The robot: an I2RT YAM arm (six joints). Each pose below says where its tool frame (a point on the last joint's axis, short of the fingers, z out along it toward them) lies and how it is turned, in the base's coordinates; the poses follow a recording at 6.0 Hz.
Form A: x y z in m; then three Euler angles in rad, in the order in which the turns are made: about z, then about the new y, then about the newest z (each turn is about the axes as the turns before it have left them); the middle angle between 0 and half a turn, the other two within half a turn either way.
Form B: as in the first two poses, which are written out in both.
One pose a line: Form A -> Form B
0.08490, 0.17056, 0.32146, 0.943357, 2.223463, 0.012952 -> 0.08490, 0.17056, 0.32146, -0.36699, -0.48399, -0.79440, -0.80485, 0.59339, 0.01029
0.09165, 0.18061, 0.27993, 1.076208, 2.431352, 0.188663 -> 0.09165, 0.18061, 0.27993, -0.51858, -0.56648, -0.64045, -0.79705, 0.59140, 0.12228
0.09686, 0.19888, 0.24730, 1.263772, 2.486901, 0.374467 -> 0.09686, 0.19888, 0.24730, -0.57179, -0.59320, -0.56672, -0.79949, 0.55786, 0.22273
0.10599, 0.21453, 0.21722, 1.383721, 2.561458, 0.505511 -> 0.10599, 0.21453, 0.21722, -0.61191, -0.62895, -0.47958, -0.78433, 0.56068, 0.26544
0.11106, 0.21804, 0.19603, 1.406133, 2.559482, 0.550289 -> 0.11106, 0.21804, 0.19603, -0.63257, -0.61664, -0.46862, -0.76924, 0.57062, 0.28750
